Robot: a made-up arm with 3 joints. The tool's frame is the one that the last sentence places.
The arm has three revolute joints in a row. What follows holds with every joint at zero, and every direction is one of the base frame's. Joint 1 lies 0.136 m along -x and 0.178 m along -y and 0.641 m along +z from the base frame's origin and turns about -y. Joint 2 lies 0.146 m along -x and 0.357 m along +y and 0.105 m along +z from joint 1 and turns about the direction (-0.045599, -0.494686, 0.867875). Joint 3 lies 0.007 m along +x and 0.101 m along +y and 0.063 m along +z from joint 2 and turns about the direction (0.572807, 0.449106, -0.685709). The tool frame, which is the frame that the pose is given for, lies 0.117 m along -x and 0.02 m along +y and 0.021 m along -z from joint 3; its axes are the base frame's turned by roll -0.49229, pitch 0.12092 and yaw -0.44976 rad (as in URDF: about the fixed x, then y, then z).
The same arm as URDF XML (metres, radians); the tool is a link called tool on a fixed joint. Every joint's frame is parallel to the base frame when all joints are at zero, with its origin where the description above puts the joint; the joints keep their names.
<robot name="arm">
<link name="base"/>
<link name="link1"/>
<link name="link2"/>
<link name="link3"/>
<link name="tool"/>
<joint name="joint 1" type="continuous"><parent link="base"/><child link="link1"/><origin xyz="-0.1360 -0.1780 0.6410" rpy="0.0000 0.0000 0.0000"/><axis xyz="0 -1 0"/></joint>
<joint name="joint 2" type="continuous"><parent link="link1"/><child link="link2"/><origin xyz="-0.1460 0.3570 0.1050" rpy="0.0000 0.0000 0.0000"/><axis xyz="-0.045599 -0.494686 0.867875"/></joint>
<joint name="joint 3" type="continuous"><parent link="link2"/><child link="link3"/><origin xyz="0.0070 0.1010 0.0630" rpy="0.0000 0.0000 0.0000"/><axis xyz="0.572807 0.449106 -0.685709"/></joint>
<joint name="tool_fixed" type="fixed"><parent link="link3"/><child link="tool"/><origin xyz="-0.1170 0.0200 -0.0210" rpy="-0.4923 0.1209 -0.4498"/></joint>
</robot>

